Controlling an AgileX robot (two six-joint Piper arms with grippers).
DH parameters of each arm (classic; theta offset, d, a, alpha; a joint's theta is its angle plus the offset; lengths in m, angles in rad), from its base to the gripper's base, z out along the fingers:
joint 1: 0 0.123 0 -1.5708
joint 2: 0.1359 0 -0.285 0
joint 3: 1.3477 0 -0.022 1.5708
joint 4: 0 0.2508 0 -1.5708
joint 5: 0 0 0.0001 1.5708
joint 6: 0 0.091 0 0
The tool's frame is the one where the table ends.
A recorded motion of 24 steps. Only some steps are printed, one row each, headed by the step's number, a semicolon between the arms.
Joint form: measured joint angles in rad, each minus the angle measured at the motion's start. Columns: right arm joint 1, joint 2, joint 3, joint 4, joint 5, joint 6; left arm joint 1, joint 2, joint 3, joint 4, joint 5, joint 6.
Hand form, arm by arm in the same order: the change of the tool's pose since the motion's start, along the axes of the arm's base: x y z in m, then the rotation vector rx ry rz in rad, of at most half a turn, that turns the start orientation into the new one. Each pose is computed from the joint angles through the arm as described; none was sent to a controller.
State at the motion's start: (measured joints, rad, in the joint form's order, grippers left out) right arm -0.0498 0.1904 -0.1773 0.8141 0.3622 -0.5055; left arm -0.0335 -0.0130 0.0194 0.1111 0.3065 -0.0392
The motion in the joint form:
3: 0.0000 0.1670 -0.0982 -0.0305 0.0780 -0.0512; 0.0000 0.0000 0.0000 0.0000 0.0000 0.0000
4: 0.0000 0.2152 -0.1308 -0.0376 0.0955 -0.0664; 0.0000 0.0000 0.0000 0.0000 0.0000 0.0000
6: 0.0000 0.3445 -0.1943 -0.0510 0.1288 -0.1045; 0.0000 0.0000 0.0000 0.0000 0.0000 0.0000
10: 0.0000 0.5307 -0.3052 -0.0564 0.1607 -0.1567; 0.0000 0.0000 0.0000 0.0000 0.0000 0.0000
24: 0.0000 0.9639 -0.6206 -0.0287 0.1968 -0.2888; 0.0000 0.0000 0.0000 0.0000 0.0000 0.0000
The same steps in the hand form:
3: 0.0173 0.0031 0.0152 -0.0749 0.1127 0.0667; 0.0000 0.0000 0.0000 0.0000 0.0000 0.0000
4: 0.0233 0.0036 0.0207 -0.0946 0.1371 0.0836; 0.0000 0.0000 0.0000 0.0000 0.0000 0.0000
6: 0.0414 0.0041 0.0269 -0.1356 0.2168 0.1222; 0.0000 0.0000 0.0000 0.0000 0.0000 0.0000
10: 0.0729 0.0042 0.0388 -0.1776 0.2994 0.1692; 0.0000 0.0000 0.0000 0.0000 0.0000 0.0000
24: 0.1693 0.0023 0.0589 -0.2461 0.3961 0.2584; 0.0000 0.0000 0.0000 0.0000 0.0000 0.0000

